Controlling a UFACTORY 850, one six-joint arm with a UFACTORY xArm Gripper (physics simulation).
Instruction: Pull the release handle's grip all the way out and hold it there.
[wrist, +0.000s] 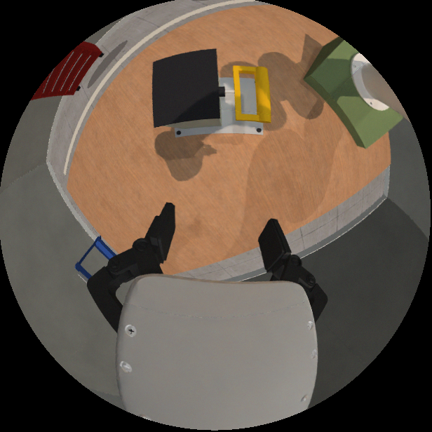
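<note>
The release handle is a black-topped box (187, 89) on a light metal base plate (220, 129), in the upper middle of the wrist view. Its grip, a yellow rectangular frame (263, 95), stands at the right side of the box, joined to it by a short thin rod with a black collar (221, 91). A narrow gap shows between the box and the grip. My gripper (221, 222) is open and empty, below the handle in the view and apart from it. Its two black fingers are spread wide.
A green block-like base (367, 122) carrying a pale round part is at the upper right. A red slotted object (67, 72) is at the upper left, beyond the table's pale edge (57, 150). A blue frame (82, 257) is at the lower left, beside the left finger.
</note>
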